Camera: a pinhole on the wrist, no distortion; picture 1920 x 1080 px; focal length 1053.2 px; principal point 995.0 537.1 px. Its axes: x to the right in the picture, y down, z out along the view. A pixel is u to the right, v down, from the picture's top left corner.
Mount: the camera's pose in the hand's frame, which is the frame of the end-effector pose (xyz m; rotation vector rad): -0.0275 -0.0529 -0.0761 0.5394 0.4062 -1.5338
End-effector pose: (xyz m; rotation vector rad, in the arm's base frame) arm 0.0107 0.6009 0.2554 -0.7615 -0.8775 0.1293
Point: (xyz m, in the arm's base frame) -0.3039 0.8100 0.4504
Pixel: 205.7 721.5
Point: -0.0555 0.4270 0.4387
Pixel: 1595.0 800.0
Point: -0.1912 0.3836 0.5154
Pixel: 1418.4 555.4
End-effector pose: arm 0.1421 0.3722 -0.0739 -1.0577 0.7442 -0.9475
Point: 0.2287 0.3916 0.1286
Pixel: 839.7 773.2
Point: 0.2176 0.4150 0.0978
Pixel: 731.1 675.1
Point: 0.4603 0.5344 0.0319
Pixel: outside the picture
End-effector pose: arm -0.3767 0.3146 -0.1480 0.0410 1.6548 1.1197
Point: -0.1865 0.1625 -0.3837
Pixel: 1685.7 791.7
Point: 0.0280 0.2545 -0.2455
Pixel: 1002.2 379.7
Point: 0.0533 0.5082 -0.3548
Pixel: 713.4 839.8
